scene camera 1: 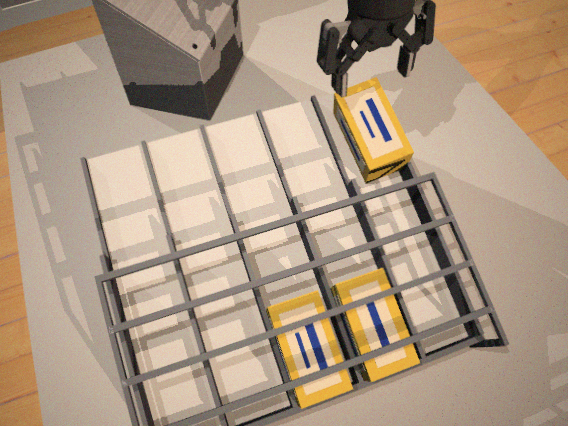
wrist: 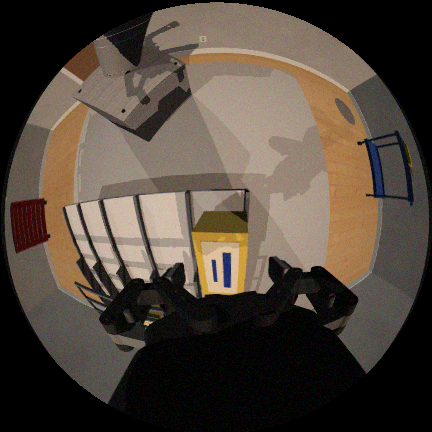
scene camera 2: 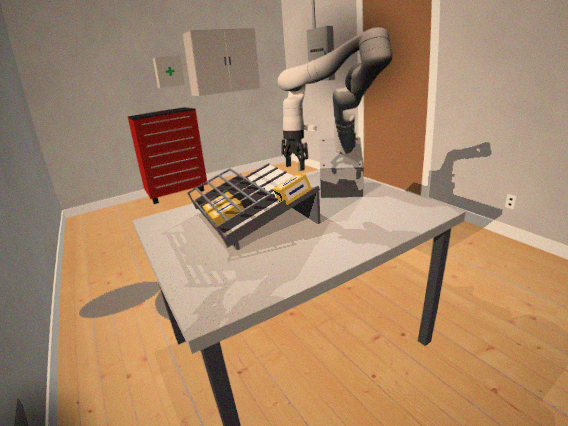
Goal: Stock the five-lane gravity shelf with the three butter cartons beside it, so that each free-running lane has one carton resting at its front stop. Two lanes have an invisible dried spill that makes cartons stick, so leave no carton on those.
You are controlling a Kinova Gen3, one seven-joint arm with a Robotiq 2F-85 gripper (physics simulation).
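Seen in the pictures: gripper, fingertip midpoint: (scene camera 1: pixel 372 83) (wrist: pixel 226 269) (scene camera 2: pixel 294 168); arm's base at its link origin: (wrist: pixel 121 63) (scene camera 2: pixel 343 147).
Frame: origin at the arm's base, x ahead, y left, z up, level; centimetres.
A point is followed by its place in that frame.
The five-lane shelf (scene camera 1: pixel 267 226) (scene camera 2: pixel 260 220) (wrist: pixel 188 215) slopes down to its front. In scene camera 1, one yellow butter carton (scene camera 1: pixel 315 350) {x 65.9, y 10.6, z -10.4 cm} lies at the front end of the third lane from the left. A second carton (scene camera 1: pixel 376 325) {x 64.7, y 18.5, z -10.3 cm} lies at the front end of the fourth lane. The third carton (scene camera 1: pixel 375 127) {x 40.7, y 25.5, z -2.9 cm} (scene camera 2: pixel 293 190) {x 39.9, y 29.1, z -5.1 cm} (wrist: pixel 222 265) {x 38.8, y 25.5, z -2.2 cm} lies high in the rightmost lane, above the cage bars, its long side along the lane. My gripper (scene camera 1: pixel 373 79) {x 37.2, y 25.5, z 1.9 cm} (scene camera 2: pixel 295 166) {x 37.2, y 25.5, z 1.9 cm} (wrist: pixel 226 269) {x 37.2, y 25.5, z 1.9 cm} is open and empty, above and behind this carton's upper end, apart from it.
The grey robot base block (scene camera 1: pixel 165 65) {x 12.5, y -1.8, z -9.7 cm} (scene camera 2: pixel 342 175) {x 6.5, y 9.1, z -10.8 cm} (wrist: pixel 145 100) {x 9.9, y 7.1, z -8.7 cm} stands behind the shelf on the table (scene camera 1: pixel 505 240) {x 52.8, y 46.5, z -21.7 cm} (scene camera 2: pixel 350 245) {x 28.0, y 49.7, z -21.7 cm}. Cage bars cross over the lower part of all lanes. A red drawer cabinet (scene camera 2: pixel 167 152) (wrist: pixel 30 225) stands beyond the table.
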